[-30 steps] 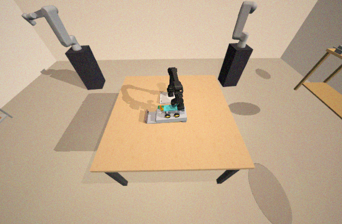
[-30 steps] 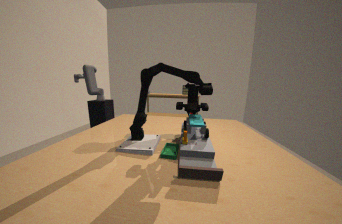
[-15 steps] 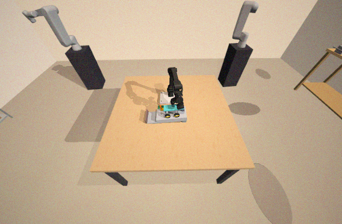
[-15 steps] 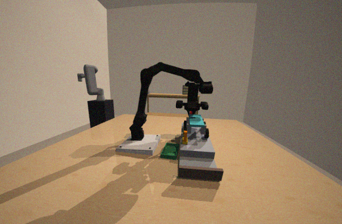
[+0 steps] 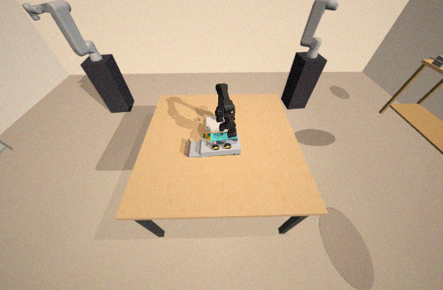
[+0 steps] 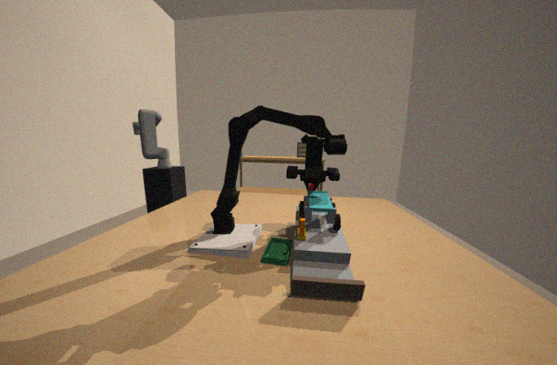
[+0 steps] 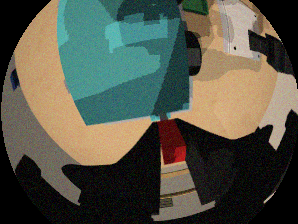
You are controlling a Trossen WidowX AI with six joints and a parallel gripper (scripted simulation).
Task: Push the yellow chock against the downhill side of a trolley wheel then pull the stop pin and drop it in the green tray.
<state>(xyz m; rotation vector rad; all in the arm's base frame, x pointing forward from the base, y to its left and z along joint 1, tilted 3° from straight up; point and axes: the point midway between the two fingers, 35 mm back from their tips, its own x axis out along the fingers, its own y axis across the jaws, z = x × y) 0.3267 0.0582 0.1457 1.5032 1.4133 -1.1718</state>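
Right now my gripper tip is 18 cm to the left of the green tray, 16 cm above it and 12 cm past it. The rest, counted from my gripper tip: grey ramp: 10 cm to the right, 10 cm below, 1 cm ahead; teal trolley: 10 cm to the right, 4 cm below, 1 cm ahead; red-headed stop pin: right at my gripper tip.
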